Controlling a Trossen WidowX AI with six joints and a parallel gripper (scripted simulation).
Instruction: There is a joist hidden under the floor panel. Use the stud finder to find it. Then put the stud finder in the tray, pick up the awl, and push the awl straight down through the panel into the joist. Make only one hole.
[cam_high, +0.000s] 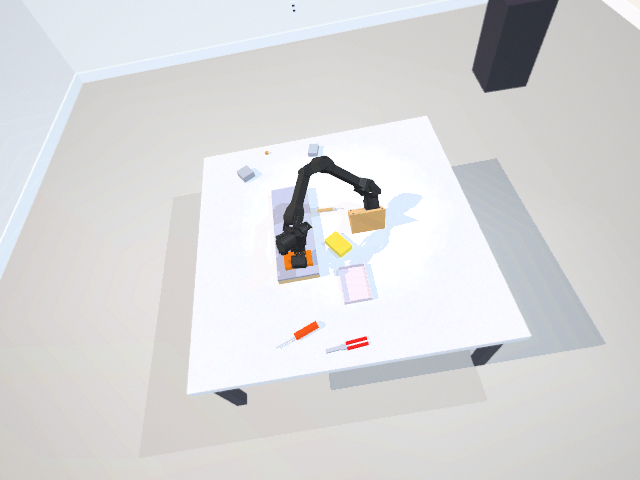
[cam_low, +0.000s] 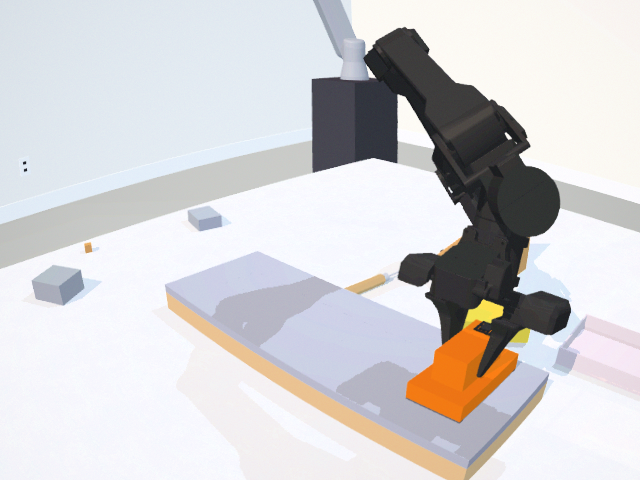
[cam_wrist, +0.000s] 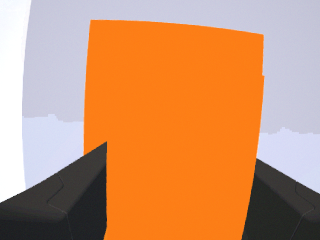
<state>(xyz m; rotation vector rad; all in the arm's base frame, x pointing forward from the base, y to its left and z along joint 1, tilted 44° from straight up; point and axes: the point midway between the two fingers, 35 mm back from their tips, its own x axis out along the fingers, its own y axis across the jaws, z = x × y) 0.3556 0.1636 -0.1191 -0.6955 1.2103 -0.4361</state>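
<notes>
Now: gripper tip 240 mm past the pale pink tray, 130 mm to the right of it and 50 mm above it. The rest, counted from my gripper tip: orange stud finder: 20 mm behind, 20 mm above; yellow block: 190 mm behind, 80 mm to the right, 50 mm below; awl: 290 mm to the right, 180 mm behind, 60 mm below.
</notes>
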